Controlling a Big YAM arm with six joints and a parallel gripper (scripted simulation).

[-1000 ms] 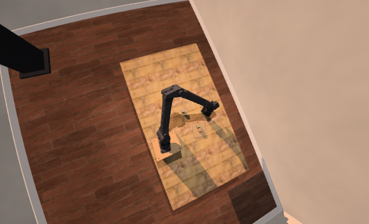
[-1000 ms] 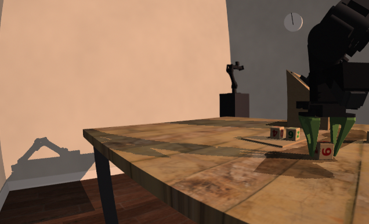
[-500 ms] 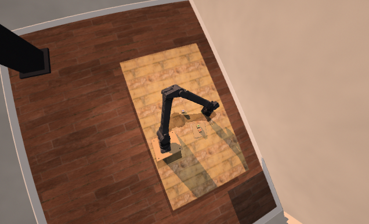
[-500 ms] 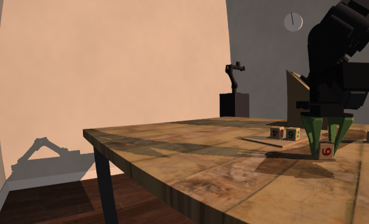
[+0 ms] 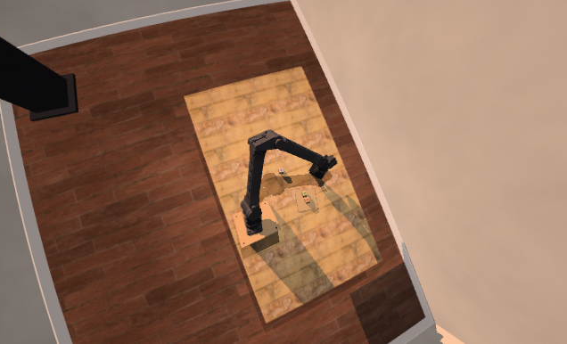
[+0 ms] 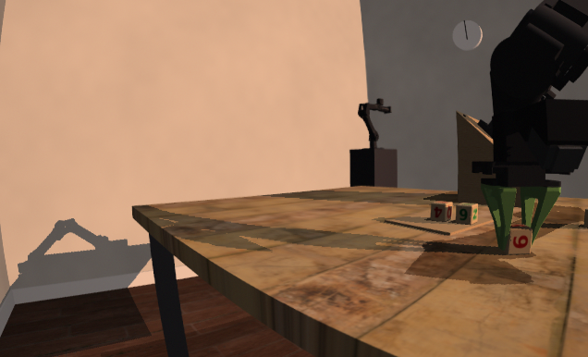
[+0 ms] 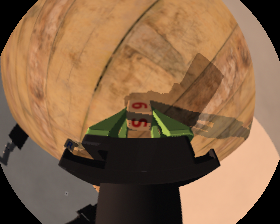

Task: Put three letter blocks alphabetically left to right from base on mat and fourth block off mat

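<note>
My gripper is now 10 cm past the thin brown mat, 17 cm to the left of it and 1 cm above it. Round my hand: block: 11 cm behind, 12 cm to the right, 1 cm above.
</note>
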